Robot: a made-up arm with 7 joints. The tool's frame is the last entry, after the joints. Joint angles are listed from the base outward. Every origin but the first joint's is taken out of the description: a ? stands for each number. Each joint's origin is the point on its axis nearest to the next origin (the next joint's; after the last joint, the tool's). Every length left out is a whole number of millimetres.
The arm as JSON. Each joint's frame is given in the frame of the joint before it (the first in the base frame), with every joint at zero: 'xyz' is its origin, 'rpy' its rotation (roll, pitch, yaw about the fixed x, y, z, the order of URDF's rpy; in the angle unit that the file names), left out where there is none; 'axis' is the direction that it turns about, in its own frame. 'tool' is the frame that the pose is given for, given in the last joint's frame.
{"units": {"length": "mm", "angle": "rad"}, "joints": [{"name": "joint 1", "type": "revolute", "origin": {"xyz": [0.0, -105.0, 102.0]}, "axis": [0.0, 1.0, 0.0]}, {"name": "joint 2", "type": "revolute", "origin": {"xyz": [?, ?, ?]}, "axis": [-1.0, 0.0, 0.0]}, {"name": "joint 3", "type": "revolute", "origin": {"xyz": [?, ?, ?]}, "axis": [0.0, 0.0, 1.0]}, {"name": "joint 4", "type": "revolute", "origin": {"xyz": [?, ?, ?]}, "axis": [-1.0, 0.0, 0.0]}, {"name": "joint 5", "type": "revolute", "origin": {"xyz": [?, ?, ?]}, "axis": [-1.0, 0.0, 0.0]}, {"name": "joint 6", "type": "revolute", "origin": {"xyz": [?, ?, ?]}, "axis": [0.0, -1.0, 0.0]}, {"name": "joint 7", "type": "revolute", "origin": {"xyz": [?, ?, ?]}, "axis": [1.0, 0.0, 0.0]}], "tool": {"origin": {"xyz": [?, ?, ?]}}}
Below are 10 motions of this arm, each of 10 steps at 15 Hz.
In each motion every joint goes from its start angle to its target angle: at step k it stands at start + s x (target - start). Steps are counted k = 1, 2, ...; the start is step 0. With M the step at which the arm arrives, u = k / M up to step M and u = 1 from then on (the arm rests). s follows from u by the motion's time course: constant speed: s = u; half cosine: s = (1 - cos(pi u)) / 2; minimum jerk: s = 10 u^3 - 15 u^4 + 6 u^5.
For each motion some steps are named. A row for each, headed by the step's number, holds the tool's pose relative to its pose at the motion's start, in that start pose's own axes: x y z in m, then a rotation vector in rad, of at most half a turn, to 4 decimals.
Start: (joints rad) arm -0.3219 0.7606 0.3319 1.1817 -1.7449 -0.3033 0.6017
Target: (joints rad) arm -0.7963 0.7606 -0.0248 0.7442 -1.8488 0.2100 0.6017
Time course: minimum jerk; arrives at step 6
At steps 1, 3, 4, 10:
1: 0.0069 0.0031 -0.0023 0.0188 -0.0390 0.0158
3: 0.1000 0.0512 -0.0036 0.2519 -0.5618 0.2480
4: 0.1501 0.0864 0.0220 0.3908 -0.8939 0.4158
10: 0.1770 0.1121 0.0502 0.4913 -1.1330 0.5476

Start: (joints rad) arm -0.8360 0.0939 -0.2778 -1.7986 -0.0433 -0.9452 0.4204
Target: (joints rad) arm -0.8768 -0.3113 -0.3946 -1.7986 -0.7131 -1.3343 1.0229
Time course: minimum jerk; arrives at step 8
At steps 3, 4, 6, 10:
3: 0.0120 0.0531 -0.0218 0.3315 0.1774 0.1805
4: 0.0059 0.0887 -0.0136 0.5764 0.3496 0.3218
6: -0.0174 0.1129 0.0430 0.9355 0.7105 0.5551
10: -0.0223 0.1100 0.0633 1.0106 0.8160 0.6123

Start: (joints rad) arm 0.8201 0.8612 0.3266 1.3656 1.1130 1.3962 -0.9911
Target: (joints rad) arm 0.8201 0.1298 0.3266 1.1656 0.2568 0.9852 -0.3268
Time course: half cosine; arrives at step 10
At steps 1, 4, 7, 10:
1: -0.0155 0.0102 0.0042 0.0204 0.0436 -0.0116
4: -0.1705 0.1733 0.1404 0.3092 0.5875 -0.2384
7: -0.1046 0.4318 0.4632 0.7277 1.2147 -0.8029
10: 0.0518 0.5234 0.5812 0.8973 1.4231 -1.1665

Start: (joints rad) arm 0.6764 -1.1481 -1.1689 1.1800 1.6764 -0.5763 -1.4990
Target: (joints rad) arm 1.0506 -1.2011 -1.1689 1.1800 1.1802 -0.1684 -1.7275
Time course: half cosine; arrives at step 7
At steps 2, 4, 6, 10:
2: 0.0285 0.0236 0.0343 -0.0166 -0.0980 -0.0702
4: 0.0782 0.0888 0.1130 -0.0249 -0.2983 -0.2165
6: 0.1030 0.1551 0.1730 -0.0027 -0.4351 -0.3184
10: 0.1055 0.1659 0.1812 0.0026 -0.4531 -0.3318

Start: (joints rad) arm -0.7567 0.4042 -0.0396 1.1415 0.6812 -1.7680 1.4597
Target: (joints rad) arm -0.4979 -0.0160 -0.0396 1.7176 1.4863 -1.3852 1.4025
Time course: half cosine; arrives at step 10
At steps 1, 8, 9, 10:
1: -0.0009 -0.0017 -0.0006 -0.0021 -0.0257 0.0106
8: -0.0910 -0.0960 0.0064 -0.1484 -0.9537 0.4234
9: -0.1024 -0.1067 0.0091 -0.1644 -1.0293 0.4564
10: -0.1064 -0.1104 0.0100 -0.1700 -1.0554 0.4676

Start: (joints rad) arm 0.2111 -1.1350 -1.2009 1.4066 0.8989 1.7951 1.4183
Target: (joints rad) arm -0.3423 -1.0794 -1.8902 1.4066 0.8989 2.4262 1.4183
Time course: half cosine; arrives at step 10
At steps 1, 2, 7, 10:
1: 0.0063 -0.0036 0.0049 -0.0005 -0.0063 0.0090
2: 0.0247 -0.0134 0.0194 -0.0022 -0.0251 0.0352
7: 0.2063 -0.0714 0.1920 -0.0365 -0.2439 0.3125
10: 0.2571 -0.0738 0.2517 -0.0542 -0.3186 0.4023

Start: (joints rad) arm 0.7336 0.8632 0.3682 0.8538 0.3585 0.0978 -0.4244
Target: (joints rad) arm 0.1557 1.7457 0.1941 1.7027 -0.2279 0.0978 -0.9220
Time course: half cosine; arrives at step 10
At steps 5, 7, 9, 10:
5: -0.0582 -0.4650 0.3254 -0.8420 0.3053 0.1494
7: 0.0149 -0.5895 0.6096 -1.3014 0.4894 0.3375
9: 0.1078 -0.6058 0.7717 -1.5653 0.5953 0.4984
10: 0.1228 -0.6047 0.7914 -1.5994 0.6087 0.5230

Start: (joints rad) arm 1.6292 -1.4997 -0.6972 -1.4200 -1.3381 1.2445 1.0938
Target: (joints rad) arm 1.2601 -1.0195 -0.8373 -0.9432 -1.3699 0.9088 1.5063
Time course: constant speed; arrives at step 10
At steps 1, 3, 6, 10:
1: -0.0129 -0.0157 -0.0189 0.0076 0.0968 -0.0344
3: -0.0402 -0.0482 -0.0516 0.0240 0.2831 -0.1220
6: -0.0823 -0.0982 -0.0894 0.0509 0.5411 -0.2946
10: -0.1369 -0.1652 -0.1245 0.0888 0.8378 -0.5854

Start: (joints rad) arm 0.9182 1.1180 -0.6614 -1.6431 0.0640 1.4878 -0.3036
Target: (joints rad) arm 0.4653 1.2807 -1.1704 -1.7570 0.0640 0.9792 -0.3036
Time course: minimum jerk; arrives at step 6
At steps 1, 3, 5, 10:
1: -0.0035 0.0038 -0.0032 0.0097 -0.0128 -0.0071
3: -0.0391 0.0630 -0.0546 0.1483 -0.1842 -0.0918
5: -0.0459 0.1412 -0.1165 0.3024 -0.3655 -0.1506
10: -0.0449 0.1479 -0.1212 0.3145 -0.3799 -0.1536

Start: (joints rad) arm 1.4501 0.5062 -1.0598 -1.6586 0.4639 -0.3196 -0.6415
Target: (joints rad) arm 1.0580 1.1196 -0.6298 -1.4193 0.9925 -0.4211 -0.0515
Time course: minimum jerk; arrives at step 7
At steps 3, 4, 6, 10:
3: 0.1410 -0.0569 0.1685 -0.1594 -0.0918 0.1076
4: 0.2042 -0.0762 0.3206 -0.2935 -0.1711 0.1290
6: 0.2224 -0.0693 0.5345 -0.4775 -0.2937 0.0875
10: 0.2209 -0.0674 0.5489 -0.4899 -0.3027 0.0821

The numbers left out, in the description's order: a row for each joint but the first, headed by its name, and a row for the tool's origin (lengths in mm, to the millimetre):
joint 2: 40.0 0.0 -326.0
joint 3: 0.0 -293.0 -182.0
joint 4: -154.0 -146.0 0.0
joint 5: 0.0 -87.0 5.0
joint 6: 0.0 -235.0 -63.0
joint 7: 44.0 0.0 122.0
tool: 0.0 -6.0 -342.0

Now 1 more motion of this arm.
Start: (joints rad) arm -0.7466 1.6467 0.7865 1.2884 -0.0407 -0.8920 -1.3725
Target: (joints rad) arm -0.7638 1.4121 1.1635 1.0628 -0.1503 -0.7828 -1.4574
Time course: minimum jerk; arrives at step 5
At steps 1, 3, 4, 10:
1: 0.0183 0.0085 0.0057 0.0151 -0.0263 -0.0245
3: 0.2142 0.0587 0.0963 0.1655 -0.2936 -0.3054
4: 0.2902 0.0554 0.1453 0.2200 -0.3958 -0.4300
10: 0.3064 0.0527 0.1568 0.2315 -0.4178 -0.4583

